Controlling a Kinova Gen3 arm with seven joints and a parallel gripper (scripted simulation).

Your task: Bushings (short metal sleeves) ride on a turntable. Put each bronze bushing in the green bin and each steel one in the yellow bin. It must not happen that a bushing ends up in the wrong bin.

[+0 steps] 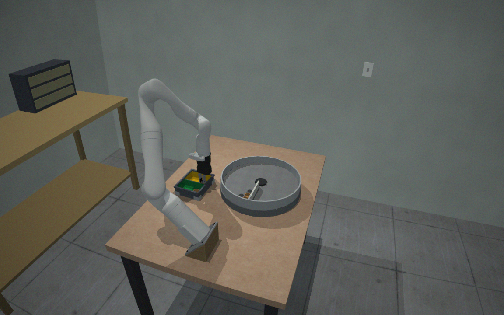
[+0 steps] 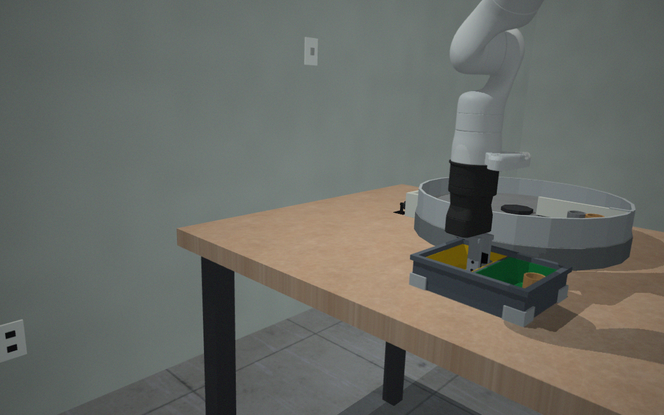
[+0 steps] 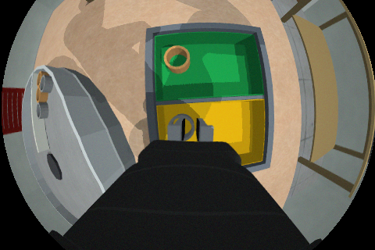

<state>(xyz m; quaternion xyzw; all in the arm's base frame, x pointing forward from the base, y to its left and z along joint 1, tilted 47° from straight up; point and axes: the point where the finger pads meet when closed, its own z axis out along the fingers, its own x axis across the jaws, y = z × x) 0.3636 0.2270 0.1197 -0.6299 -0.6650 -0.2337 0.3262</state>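
Right now the bin tray is 40 mm behind my hand and 30 mm to the left of it. Also, from my hand: grey turntable (300 mm to the right, 110 mm ahead, 20 mm above).
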